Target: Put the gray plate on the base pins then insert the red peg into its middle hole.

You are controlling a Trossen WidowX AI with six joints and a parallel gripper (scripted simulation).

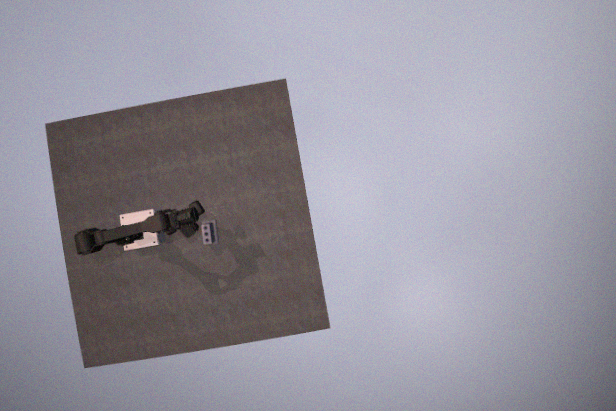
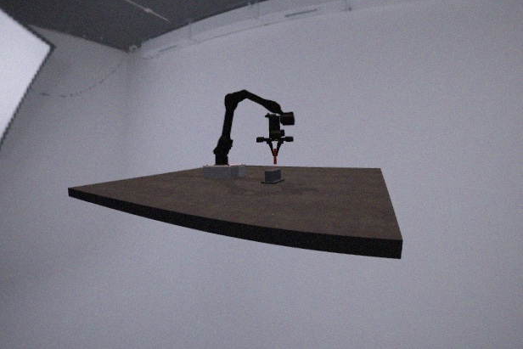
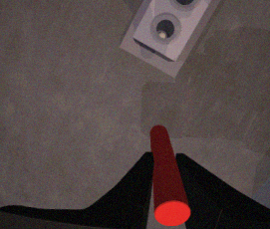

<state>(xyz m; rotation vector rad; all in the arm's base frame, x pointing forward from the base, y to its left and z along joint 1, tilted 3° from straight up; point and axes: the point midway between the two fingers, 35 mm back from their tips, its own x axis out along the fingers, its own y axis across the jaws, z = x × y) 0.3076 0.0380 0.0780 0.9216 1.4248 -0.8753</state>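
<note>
Now: the gray plate 30 mm ahead of my gripper tip, 100 mm to the right of it and 70 mm below it. The rest, counted from my gripper tip: red peg: right at my gripper tip.
</note>
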